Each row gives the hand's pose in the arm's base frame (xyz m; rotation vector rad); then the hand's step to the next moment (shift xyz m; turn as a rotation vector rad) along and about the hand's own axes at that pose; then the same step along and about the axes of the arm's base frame.
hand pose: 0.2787 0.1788 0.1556 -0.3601 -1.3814 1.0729
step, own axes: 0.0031 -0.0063 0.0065 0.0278 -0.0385 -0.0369
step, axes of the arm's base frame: -0.0039 -0.0032 0.0081 0.0441 0.0154 0.0379
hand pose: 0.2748 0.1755 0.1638 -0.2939 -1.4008 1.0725
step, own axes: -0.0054 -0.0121 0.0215 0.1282 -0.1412 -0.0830
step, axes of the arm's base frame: -0.0128 -0.0192 0.0101 0.1105 0.0544 0.1676
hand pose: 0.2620 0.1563 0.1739 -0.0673 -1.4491 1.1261
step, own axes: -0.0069 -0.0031 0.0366 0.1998 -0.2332 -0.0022
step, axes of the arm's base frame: -0.0254 -0.0270 0.0047 0.0791 0.0047 0.2967
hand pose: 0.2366 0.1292 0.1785 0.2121 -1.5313 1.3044
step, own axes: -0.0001 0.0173 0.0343 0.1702 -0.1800 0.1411
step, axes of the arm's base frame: -0.0320 -0.0206 -0.0051 -0.0291 -0.1026 0.2644
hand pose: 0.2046 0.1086 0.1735 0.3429 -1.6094 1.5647
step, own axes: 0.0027 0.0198 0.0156 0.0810 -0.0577 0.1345
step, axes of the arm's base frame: -0.0213 -0.0098 -0.0096 -0.0585 -0.1056 0.1158
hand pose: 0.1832 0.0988 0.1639 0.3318 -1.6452 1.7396
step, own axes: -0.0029 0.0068 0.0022 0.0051 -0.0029 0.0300
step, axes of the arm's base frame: -0.0029 -0.0026 -0.0067 -0.0101 -0.0270 0.0101
